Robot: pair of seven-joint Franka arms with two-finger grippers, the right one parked.
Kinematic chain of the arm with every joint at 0, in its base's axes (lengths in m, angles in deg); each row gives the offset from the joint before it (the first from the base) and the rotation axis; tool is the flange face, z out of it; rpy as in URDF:
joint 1: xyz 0 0 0.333 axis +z
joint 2: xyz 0 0 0 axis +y
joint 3: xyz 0 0 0.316 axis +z
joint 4: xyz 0.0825 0 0 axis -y
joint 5: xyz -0.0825 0 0.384 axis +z
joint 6: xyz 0 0 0 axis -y
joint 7: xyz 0.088 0 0 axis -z
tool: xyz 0 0 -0.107 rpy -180 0 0
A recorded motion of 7 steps. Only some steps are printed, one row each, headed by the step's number.
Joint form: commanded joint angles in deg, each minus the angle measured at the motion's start. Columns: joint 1, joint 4, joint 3, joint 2, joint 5, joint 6, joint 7.
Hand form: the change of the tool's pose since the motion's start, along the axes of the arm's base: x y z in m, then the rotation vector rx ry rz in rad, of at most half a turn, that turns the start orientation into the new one. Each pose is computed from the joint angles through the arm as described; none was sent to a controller.
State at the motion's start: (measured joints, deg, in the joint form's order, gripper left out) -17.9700 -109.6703 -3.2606 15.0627 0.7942 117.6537 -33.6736
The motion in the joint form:
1: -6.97 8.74 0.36 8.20 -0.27 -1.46 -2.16
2: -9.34 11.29 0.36 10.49 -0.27 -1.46 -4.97
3: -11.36 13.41 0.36 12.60 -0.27 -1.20 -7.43
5: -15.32 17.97 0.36 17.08 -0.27 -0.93 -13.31
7: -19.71 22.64 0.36 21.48 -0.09 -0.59 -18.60
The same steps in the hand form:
1: 0.0059 -0.0800 -0.0237 0.0031 0.0165 -0.0732
2: 0.0032 -0.1085 -0.0299 0.0056 0.0108 -0.0650
3: -0.0002 -0.1329 -0.0374 0.0070 0.0053 -0.0568
5: -0.0096 -0.1812 -0.0543 0.0126 -0.0034 -0.0220
7: -0.0267 -0.2331 -0.0706 0.0154 -0.0167 -0.0062

